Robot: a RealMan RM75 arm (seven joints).
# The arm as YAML. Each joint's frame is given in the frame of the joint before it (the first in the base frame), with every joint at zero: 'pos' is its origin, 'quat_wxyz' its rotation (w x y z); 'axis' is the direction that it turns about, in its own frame. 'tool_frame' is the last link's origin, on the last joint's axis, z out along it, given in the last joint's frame.
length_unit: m
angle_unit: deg
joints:
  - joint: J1
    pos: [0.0, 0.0, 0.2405]
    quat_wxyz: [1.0, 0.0, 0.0, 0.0]
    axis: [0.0, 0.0, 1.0]
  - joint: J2
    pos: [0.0, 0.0, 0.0]
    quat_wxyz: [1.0, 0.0, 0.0, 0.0]
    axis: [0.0, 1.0, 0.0]
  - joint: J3
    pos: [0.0, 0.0, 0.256]
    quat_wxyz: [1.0, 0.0, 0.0, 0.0]
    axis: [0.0, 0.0, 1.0]
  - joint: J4
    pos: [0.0, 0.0, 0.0]
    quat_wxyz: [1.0, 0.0, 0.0, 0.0]
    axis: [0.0, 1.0, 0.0]
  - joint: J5
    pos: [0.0, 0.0, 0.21]
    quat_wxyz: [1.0, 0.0, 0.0, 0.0]
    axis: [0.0, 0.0, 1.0]
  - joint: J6
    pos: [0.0, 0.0, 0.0]
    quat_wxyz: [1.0, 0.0, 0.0, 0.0]
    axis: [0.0, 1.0, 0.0]
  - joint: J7
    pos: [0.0, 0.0, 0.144]
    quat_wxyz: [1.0, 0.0, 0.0, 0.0]
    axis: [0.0, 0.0, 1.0]
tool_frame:
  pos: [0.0, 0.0, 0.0]
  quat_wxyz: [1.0, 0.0, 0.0, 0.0]
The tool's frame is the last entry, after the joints.
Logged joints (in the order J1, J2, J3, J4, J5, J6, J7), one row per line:
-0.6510, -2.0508, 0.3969, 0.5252, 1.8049, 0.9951, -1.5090
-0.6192, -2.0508, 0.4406, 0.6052, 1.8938, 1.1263, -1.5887
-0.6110, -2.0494, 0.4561, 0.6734, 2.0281, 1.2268, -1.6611
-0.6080, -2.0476, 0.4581, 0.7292, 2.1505, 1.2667, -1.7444
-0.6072, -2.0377, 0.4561, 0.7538, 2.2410, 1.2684, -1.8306
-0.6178, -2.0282, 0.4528, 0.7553, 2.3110, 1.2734, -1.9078
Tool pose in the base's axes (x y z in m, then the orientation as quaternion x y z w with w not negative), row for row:
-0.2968, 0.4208, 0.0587, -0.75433, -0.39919, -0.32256, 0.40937
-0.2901, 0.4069, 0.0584, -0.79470, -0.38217, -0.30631, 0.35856
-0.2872, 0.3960, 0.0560, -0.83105, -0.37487, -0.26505, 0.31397
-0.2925, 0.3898, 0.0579, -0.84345, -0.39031, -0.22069, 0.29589
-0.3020, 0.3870, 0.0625, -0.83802, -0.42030, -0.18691, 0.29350
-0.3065, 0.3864, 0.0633, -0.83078, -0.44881, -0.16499, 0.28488
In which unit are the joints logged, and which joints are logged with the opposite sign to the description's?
The joints are logged in radians. Opposite sign: none.
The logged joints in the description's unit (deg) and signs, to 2 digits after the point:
-37.30, -117.50, 22.74, 30.09, 103.41, 57.02, -86.46
-35.48, -117.50, 25.24, 34.68, 108.51, 64.53, -91.03
-35.01, -117.42, 26.13, 38.58, 116.20, 70.29, -95.17
-34.84, -117.32, 26.25, 41.78, 123.21, 72.58, -99.95
-34.79, -116.75, 26.13, 43.19, 128.40, 72.67, -104.89
-35.40, -116.21, 25.94, 43.28, 132.41, 72.96, -109.31

